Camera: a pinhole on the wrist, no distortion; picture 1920 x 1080 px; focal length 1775.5 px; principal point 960.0 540.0 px. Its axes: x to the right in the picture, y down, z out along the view. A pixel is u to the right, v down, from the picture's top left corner.
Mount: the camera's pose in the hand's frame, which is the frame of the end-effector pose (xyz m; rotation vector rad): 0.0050 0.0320 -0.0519 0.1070 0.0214 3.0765
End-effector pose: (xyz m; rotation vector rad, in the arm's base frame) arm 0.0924 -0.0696 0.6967 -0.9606 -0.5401 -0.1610
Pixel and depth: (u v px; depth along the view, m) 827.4 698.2 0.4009
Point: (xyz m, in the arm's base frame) 0.0173 0.2180 0.8849
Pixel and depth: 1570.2 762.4 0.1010
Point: 0.0619 -0.0172 0.6915
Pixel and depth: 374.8 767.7 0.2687
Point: 0.1077 0.1102 0.8511
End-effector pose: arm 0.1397 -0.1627 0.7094 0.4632 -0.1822 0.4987
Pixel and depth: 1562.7 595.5 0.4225
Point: 0.0074 -0.3609 1.0261
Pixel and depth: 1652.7 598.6 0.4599
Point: -0.0241 -0.3930 1.0522
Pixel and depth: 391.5 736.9 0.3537
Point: 0.2492 -0.2500 1.0033
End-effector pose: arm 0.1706 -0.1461 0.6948 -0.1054 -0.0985 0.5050
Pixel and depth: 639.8 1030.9 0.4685
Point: 0.2665 -0.1438 1.1222
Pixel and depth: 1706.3 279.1 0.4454
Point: -0.0598 -0.0869 1.0707
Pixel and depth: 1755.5 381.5 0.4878
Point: -0.0817 -0.1148 1.1154
